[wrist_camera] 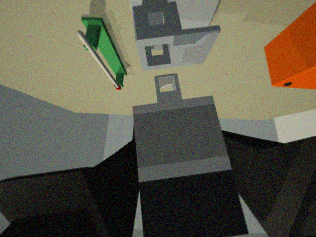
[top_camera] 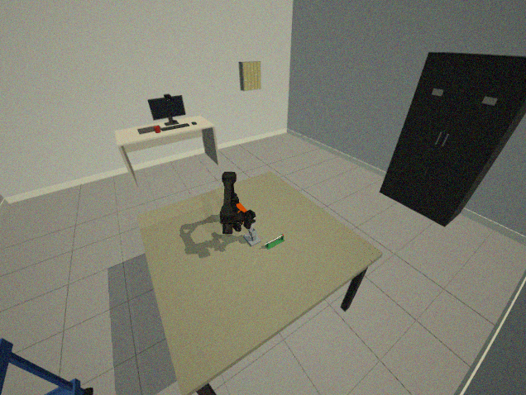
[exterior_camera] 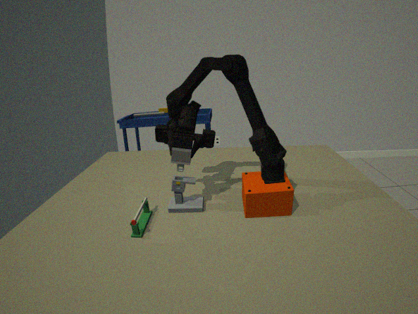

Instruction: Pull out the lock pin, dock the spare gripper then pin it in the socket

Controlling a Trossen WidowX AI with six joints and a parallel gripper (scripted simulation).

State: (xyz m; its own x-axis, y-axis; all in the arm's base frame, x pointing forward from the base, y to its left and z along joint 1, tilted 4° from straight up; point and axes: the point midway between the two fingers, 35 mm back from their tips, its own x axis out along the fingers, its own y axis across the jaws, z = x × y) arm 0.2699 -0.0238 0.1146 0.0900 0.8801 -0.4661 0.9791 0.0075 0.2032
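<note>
The green cradle is 12 cm ahead of my gripper tip, 9 cm to the left of it and 15 cm below it. The rest, counted from my gripper tip: socket: 1 cm ahead, 1 cm to the right, 13 cm below; then spare gripper: 1 cm to the right.
</note>
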